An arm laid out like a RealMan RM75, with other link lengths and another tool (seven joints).
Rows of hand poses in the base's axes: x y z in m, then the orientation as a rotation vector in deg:
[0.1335, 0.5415, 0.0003, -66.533, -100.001, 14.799]
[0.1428, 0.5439, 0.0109, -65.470, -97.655, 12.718]
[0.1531, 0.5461, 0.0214, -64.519, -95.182, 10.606]
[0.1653, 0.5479, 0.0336, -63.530, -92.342, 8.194]
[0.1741, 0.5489, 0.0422, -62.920, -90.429, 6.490]
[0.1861, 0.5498, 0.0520, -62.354, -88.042, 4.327]
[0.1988, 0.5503, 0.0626, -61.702, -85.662, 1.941]
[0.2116, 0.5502, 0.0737, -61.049, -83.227, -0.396]
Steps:
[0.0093, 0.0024, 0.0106, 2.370, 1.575, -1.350]
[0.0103, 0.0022, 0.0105, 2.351, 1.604, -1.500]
[0.0122, 0.0018, 0.0122, 2.631, 1.780, -1.799]
[0.0088, 0.0010, 0.0086, 1.785, 1.133, -1.297]
[0.0120, 0.0009, 0.0098, 2.120, 1.320, -1.764]
[0.0127, 0.0005, 0.0106, 2.302, 1.221, -1.849]
[0.0128, -0.0001, 0.0111, 2.283, 1.254, -1.870]

